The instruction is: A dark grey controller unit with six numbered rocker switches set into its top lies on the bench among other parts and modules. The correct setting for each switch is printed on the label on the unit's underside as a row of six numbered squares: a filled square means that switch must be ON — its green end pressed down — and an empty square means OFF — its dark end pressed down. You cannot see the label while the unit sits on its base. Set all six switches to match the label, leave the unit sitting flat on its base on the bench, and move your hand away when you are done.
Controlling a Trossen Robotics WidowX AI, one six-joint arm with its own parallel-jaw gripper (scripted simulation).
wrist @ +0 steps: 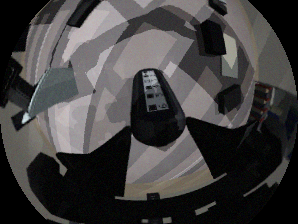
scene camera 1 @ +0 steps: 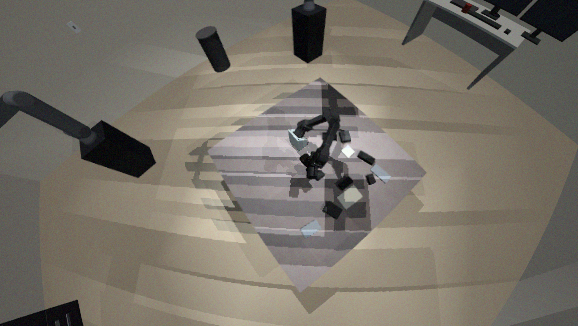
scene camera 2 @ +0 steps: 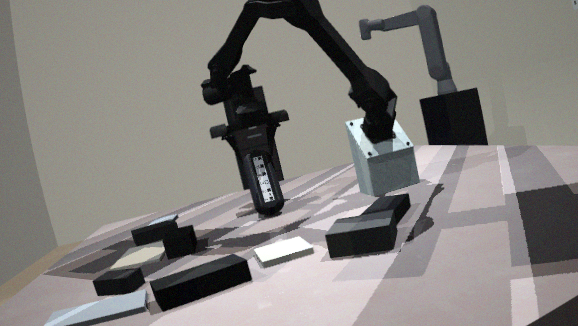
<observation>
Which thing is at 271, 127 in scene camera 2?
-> My gripper.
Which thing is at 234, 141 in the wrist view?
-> My gripper.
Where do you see a long dark block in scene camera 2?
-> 186, 286
</observation>
